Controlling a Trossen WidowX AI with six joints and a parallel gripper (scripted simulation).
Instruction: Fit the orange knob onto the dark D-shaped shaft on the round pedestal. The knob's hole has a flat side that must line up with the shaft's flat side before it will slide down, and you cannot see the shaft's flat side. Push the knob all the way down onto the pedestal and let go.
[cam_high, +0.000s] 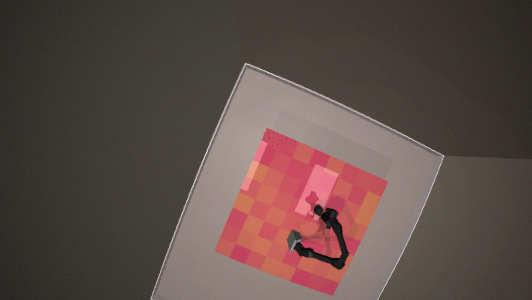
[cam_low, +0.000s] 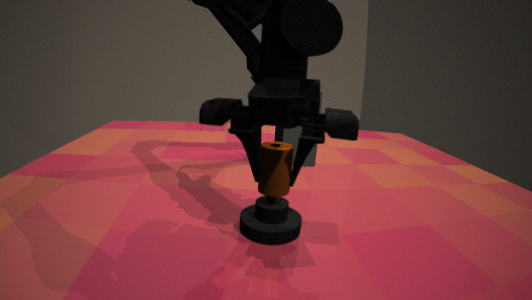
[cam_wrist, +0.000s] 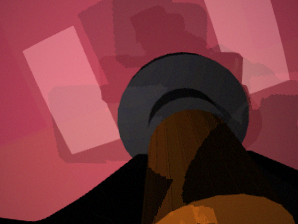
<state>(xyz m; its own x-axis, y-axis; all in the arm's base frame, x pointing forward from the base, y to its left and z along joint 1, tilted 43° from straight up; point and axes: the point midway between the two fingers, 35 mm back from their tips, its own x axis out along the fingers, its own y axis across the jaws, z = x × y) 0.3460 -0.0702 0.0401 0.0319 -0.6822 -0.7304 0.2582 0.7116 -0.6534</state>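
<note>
Right now my gripper tip is 2 cm below the orange knob. Round my gripper tip: dark pedestal 4 cm below.
</note>
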